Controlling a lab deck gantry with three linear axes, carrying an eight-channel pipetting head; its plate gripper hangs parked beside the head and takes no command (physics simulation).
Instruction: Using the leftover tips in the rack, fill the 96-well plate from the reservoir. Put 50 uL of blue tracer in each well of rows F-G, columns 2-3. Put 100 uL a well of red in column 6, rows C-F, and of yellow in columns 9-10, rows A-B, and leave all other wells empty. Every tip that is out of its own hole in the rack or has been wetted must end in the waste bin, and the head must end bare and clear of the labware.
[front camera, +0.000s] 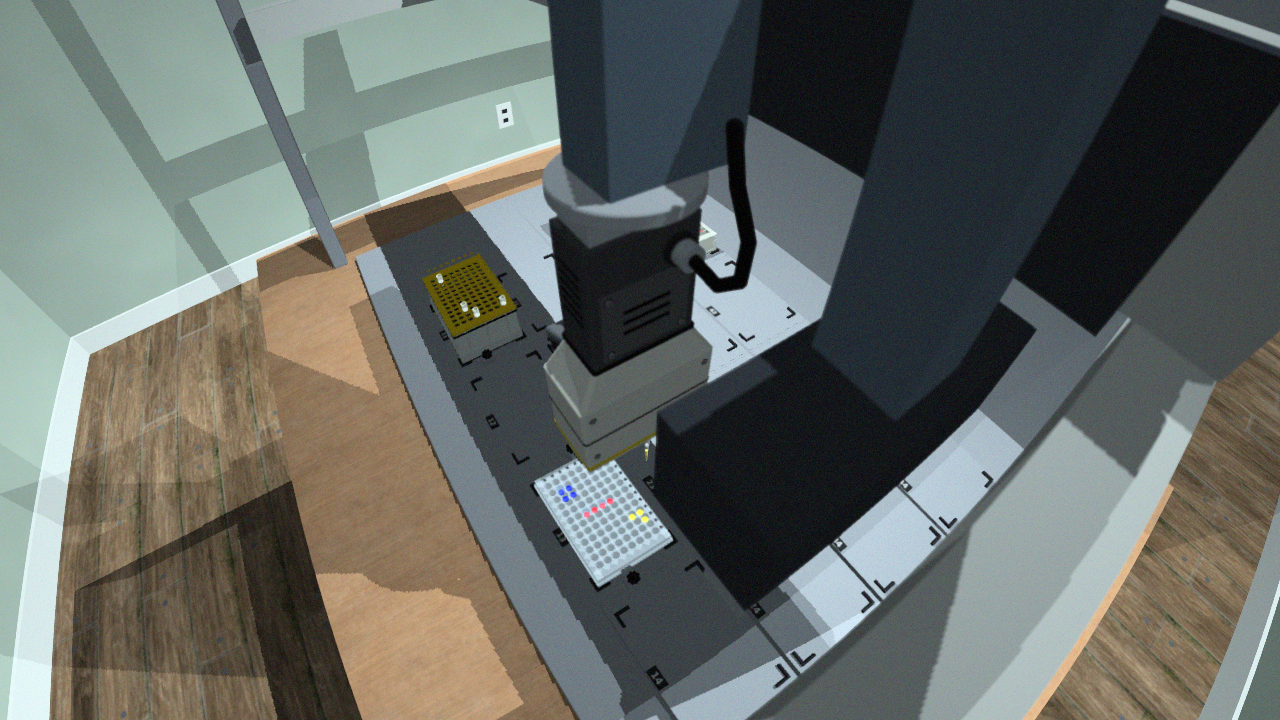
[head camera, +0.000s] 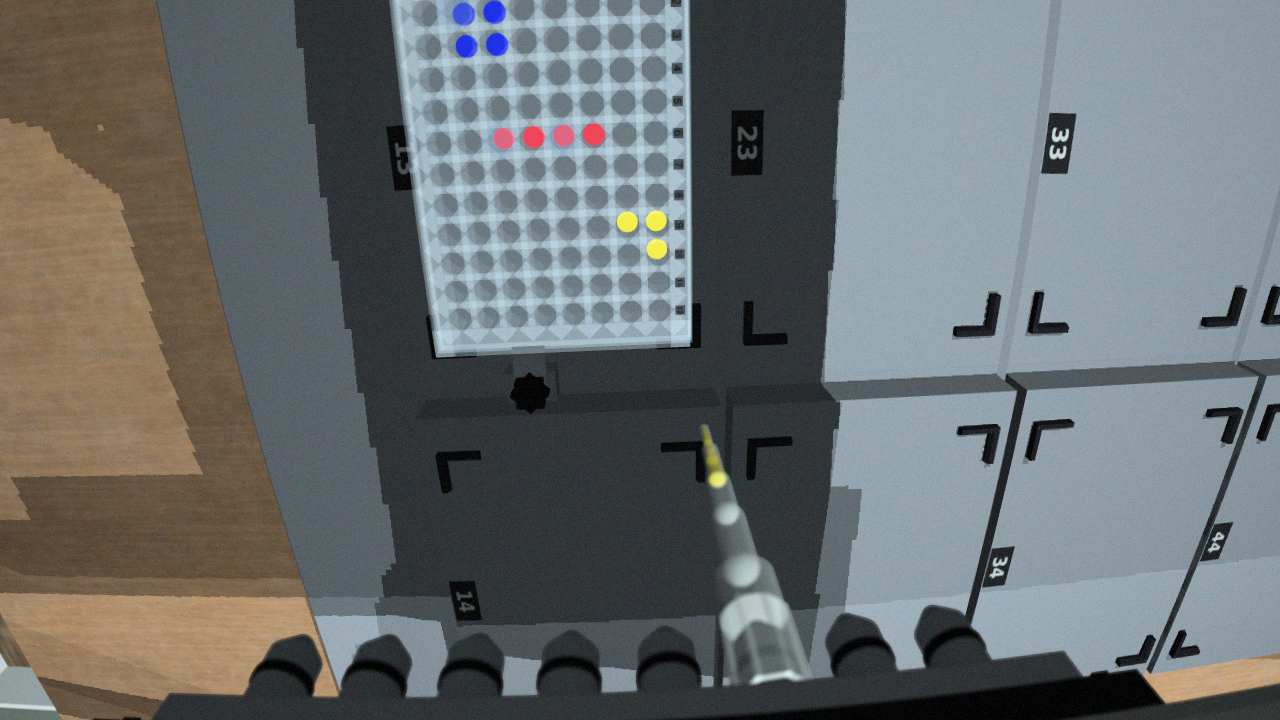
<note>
In view: a grey wall panel (front camera: 802, 201).
</note>
